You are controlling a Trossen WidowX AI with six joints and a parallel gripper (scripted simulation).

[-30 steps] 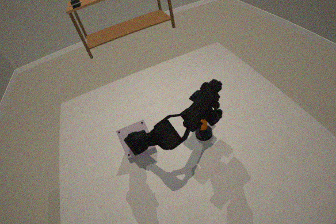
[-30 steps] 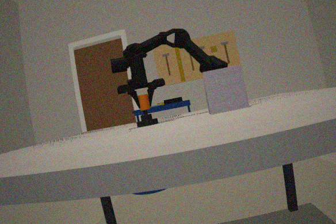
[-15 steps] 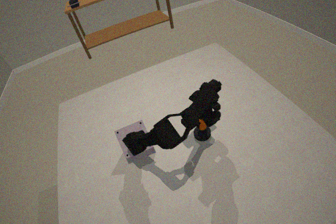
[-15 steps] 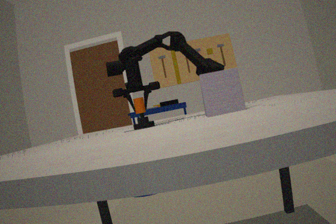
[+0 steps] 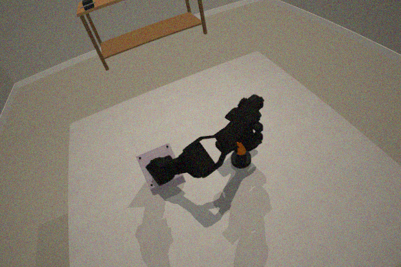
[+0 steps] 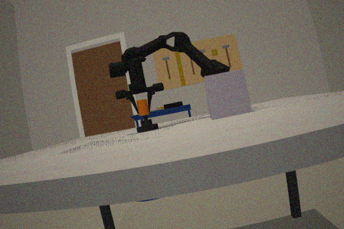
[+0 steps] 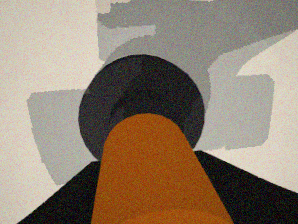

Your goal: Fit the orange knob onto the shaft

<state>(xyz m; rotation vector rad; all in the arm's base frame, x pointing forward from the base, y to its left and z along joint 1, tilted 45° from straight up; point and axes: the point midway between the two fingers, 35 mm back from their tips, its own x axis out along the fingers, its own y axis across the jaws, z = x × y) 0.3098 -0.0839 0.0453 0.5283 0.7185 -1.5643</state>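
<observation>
Right now the orange knob is 2 cm above my gripper tip. Round my gripper tip: round pedestal 4 cm below.
</observation>
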